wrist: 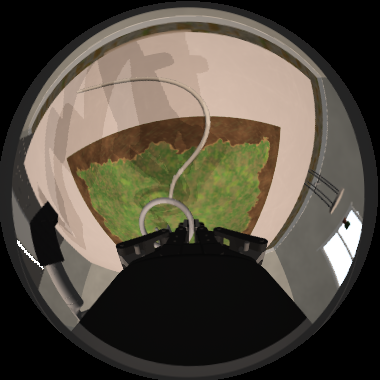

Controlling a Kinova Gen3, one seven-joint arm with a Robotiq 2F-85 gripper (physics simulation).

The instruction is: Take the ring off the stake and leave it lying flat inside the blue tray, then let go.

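Note:
My gripper (190,224) is shut on the ring at the bottom middle of the wrist view. The ring (166,201) is pale grey and thin; its right side runs down between the fingertips, and most of it stands out to the left of them. Its lowest part is hidden behind the gripper. A small grey piece (158,230) shows inside the ring's outline, low down; I cannot tell whether it is part of the stake or whether the ring is around it. The blue tray does not show in this view.
A long pale curved cord (207,117) runs from the upper left down to the ring's top edge. Below lies a green and brown mat (225,175) on a pale pink table top (260,85). A black block (46,235) on a grey tube shows at the left.

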